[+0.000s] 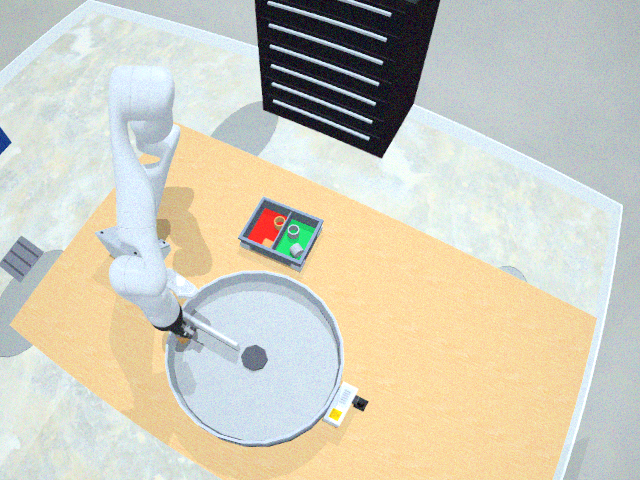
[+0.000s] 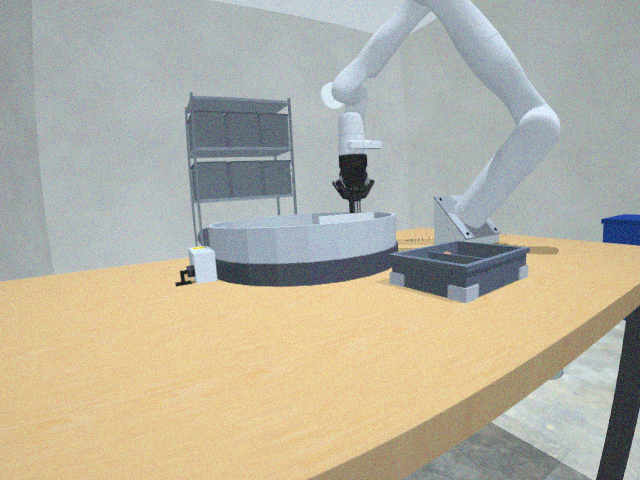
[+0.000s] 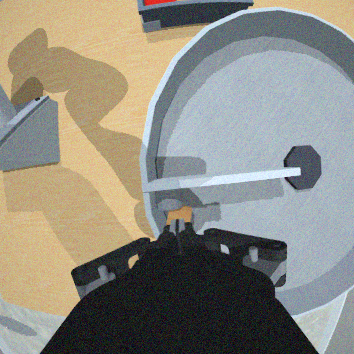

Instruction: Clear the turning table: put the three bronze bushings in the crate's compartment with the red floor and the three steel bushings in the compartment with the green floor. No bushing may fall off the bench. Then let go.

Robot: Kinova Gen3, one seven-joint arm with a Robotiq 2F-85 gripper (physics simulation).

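Frame: origin at the arm's base, x right, y ahead, z up, level; millimetres.
Where they show: gripper, between the fingertips: (image 1: 180, 333) (image 3: 178, 227); arm's base, origin of its link: (image 2: 468, 215).
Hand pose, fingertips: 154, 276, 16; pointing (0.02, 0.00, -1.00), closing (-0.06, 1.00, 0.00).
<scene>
Each offset is from my fingertips to the top centre of the thing, as dx, dy, dz. "spot": to the spot under its first point.
The round grey turning table (image 1: 318, 305) (image 2: 294, 238) (image 3: 165, 91) has a fixed bar @(spot: -48, +69, +8) (image 1: 213, 330) (image 3: 228, 178) running from its left rim to the dark hub @(-48, +178, -33) (image 1: 254, 358) (image 3: 303, 167). One bronze bushing @(-2, -1, -10) (image 3: 179, 214) (image 1: 182, 339) lies on the disc by the left rim, just below the bar. My gripper (image 1: 181, 333) (image 2: 353, 208) (image 3: 178, 227) is shut and empty, its tips right over that bushing. In the crate @(-389, +54, -44) (image 1: 270, 252) (image 2: 461, 273) (image 3: 189, 14), two bronze bushings @(-417, +33, -63) (image 1: 279, 222) @(-339, +40, -56) (image 1: 269, 243) lie on the red floor and two steel bushings @(-412, +80, -63) (image 1: 293, 230) @(-365, +117, -57) (image 1: 297, 250) on the green floor.
The arm's base mount (image 2: 461, 224) (image 3: 31, 137) stands left of the turning table. A small control box @(spot: -43, +410, -36) (image 1: 339, 405) (image 2: 202, 264) sits at the table's rim. A black drawer cabinet (image 1: 347, 71) and a grey shelf rack (image 2: 237, 102) stand beyond the bench.
</scene>
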